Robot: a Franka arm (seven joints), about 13 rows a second.
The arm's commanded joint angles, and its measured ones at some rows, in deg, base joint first. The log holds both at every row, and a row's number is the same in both.
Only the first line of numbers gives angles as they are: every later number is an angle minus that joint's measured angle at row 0.
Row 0, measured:
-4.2 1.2 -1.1 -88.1 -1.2 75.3 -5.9
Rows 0 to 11, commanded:
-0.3 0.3 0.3 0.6 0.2 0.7 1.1
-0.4 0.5 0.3 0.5 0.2 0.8 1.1
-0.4 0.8 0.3 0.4 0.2 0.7 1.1
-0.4 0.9 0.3 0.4 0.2 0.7 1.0
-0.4 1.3 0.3 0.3 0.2 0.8 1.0
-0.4 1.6 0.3 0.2 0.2 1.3 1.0
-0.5 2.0 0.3 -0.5 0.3 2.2 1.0
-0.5 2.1 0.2 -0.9 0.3 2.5 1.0
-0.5 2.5 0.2 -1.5 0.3 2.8 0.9
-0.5 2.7 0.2 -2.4 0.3 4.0 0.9
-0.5 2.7 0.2 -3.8 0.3 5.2 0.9
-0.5 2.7 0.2 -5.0 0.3 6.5 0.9
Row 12, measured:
0.0 3.1 -0.1 -2.7 0.0 4.2 0.1
